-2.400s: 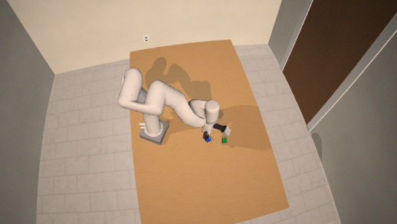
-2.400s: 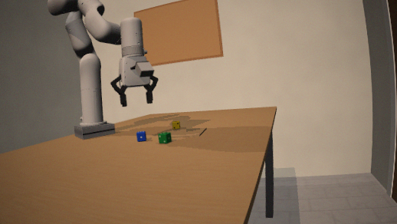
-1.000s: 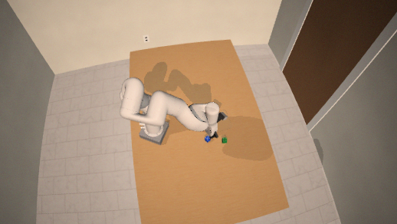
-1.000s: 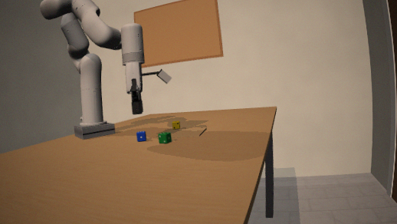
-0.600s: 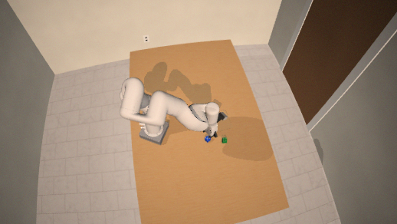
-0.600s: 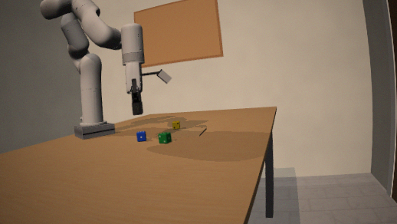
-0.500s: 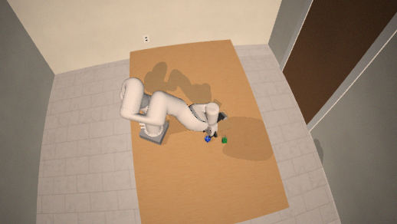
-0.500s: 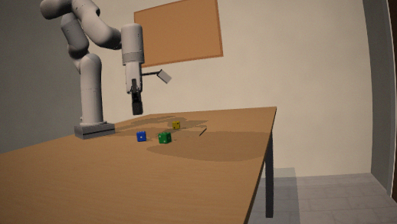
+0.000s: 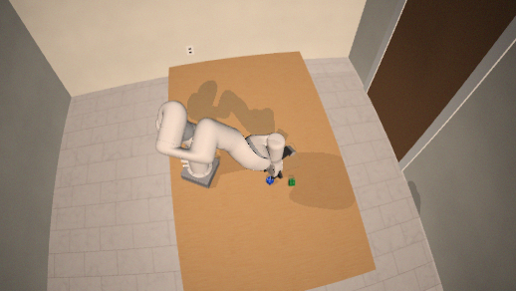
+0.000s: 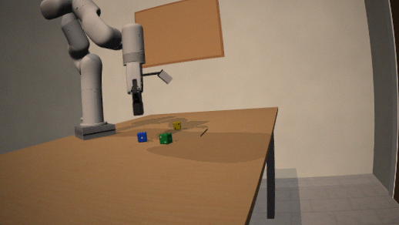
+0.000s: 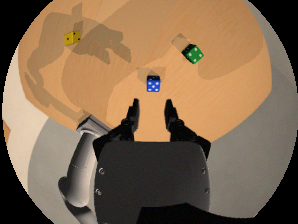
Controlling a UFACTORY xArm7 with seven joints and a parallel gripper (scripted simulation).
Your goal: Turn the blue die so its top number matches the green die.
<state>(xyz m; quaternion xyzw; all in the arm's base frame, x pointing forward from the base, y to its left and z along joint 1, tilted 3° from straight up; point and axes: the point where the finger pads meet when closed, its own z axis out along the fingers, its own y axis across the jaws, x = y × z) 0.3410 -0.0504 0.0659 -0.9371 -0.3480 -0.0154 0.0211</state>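
Now: hand 9 cm above the blue die. The rest, counted from my hand: green die (11 cm ahead, 9 cm below, 1 cm to the right); then yellow die (23 cm to the left, 9 cm below, 1 cm behind).
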